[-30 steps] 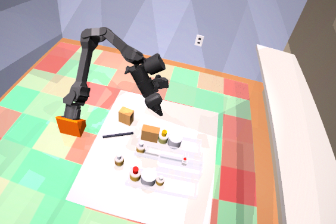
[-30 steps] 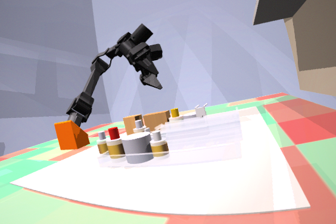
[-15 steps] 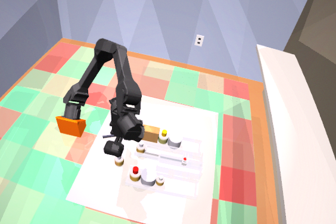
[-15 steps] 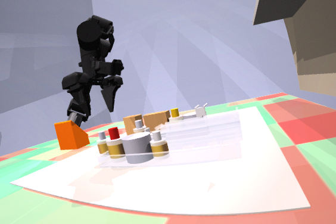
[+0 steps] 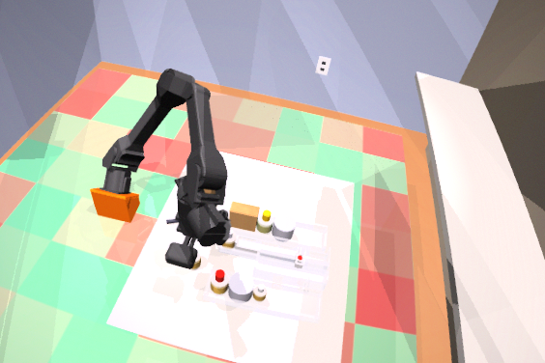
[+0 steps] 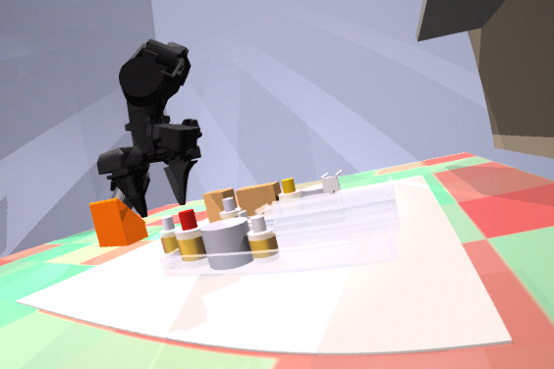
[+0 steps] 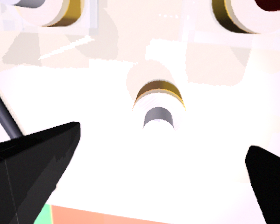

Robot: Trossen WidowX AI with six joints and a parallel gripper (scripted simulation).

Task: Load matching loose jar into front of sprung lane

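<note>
My gripper tip is 170 mm to the right of the brown box, 70 mm short of it and 40 mm above it. Also, from my gripper tip: sprung lane: 210 mm ahead, 90 mm to the left, 50 mm below; dark rod: 130 mm to the left, 70 mm below, 70 mm behind.
</note>
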